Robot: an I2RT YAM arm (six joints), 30 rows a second.
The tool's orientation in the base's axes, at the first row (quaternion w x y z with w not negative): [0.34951 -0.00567 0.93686 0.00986]
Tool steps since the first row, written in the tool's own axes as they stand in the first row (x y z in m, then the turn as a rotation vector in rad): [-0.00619 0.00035 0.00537 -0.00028 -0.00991 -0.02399]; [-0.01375 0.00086 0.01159 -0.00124 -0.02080 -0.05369]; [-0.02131 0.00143 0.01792 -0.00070 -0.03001 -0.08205]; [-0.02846 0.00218 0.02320 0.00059 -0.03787 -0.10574]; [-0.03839 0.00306 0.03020 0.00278 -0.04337 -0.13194]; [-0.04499 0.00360 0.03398 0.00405 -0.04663 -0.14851]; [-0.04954 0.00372 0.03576 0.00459 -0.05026 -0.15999]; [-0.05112 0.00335 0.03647 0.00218 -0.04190 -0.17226]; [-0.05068 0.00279 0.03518 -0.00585 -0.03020 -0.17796]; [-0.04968 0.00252 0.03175 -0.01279 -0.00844 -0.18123]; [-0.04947 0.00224 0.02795 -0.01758 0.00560 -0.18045]
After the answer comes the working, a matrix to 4 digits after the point.
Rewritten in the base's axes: [0.00819 0.00049 0.00000 -0.01532 -0.01044 0.01816]; [0.01796 0.00117 0.00026 -0.03385 -0.02199 0.04107]; [0.02781 0.00191 0.00044 -0.05267 -0.03184 0.06201]; [0.03666 0.00281 0.00115 -0.06902 -0.04024 0.07895]; [0.04873 0.00388 0.00237 -0.08773 -0.04633 0.09723]; [0.05618 0.00453 0.00385 -0.09948 -0.04997 0.10887]; [0.06078 0.00471 0.00549 -0.10735 -0.05385 0.11713]; [0.06245 0.00436 0.00598 -0.11371 -0.04576 0.12810]; [0.06128 0.00377 0.00666 -0.11157 -0.03416 0.13784]; [0.05828 0.00342 0.00859 -0.10885 -0.01246 0.14517]; [0.05564 0.00305 0.01132 -0.10497 0.00162 0.14792]
The tool's axes in the first row as the columns of a matrix, in the base's axes (rounded; the answer above uses it unrounded):
[-0.7556 -0.0175 0.6548]
[-0.0037 0.9997 0.0224]
[-0.6550 0.0145 -0.7555]

